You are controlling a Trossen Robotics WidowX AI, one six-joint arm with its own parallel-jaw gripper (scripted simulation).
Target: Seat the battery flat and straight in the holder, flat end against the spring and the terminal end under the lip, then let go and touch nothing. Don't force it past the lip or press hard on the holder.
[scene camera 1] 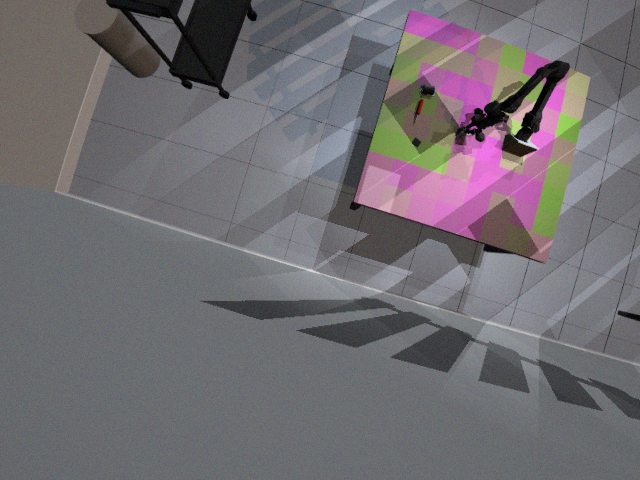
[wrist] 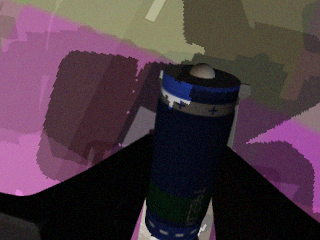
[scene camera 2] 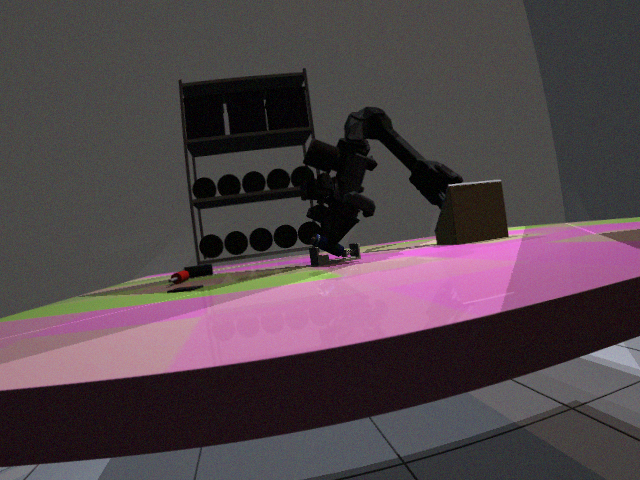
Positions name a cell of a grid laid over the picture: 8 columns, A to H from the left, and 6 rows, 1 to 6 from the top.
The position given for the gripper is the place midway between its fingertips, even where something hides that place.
Note:
In view: the gripper (scene camera 2: E4) and a battery (wrist: E3).
The gripper is seen too in the wrist view (wrist: E4).

